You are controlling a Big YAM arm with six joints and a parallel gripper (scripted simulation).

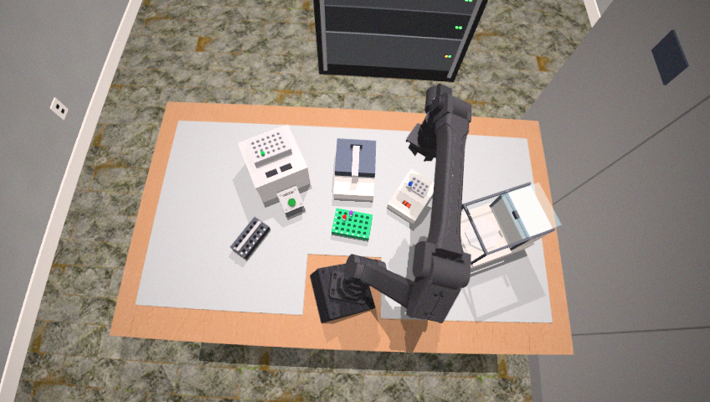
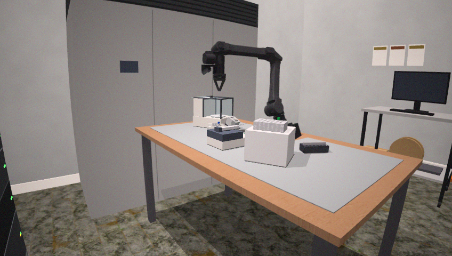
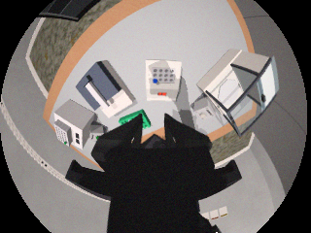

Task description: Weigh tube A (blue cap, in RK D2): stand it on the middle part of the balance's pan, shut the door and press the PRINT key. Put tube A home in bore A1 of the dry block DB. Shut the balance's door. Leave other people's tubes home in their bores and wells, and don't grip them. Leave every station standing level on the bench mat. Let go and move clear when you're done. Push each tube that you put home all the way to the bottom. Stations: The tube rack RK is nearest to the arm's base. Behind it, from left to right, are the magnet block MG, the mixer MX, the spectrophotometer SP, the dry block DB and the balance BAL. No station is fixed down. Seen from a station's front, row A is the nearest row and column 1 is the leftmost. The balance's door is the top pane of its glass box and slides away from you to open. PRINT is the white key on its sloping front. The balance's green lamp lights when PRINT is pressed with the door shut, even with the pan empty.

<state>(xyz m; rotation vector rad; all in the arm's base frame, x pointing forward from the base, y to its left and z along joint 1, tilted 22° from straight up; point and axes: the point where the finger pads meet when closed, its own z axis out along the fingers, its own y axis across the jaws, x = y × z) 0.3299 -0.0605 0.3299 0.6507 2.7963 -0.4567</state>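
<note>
My gripper is now 330 mm to the left of the balance door, 110 mm past it and 70 mm above it. Also, from my hand: green rack RK (260 mm below, 180 mm to the left, 150 mm behind); then white print key (210 mm below, 210 mm behind, 120 mm to the right); then dry block DB (250 mm below, 30 mm behind, 20 mm to the right).
</note>
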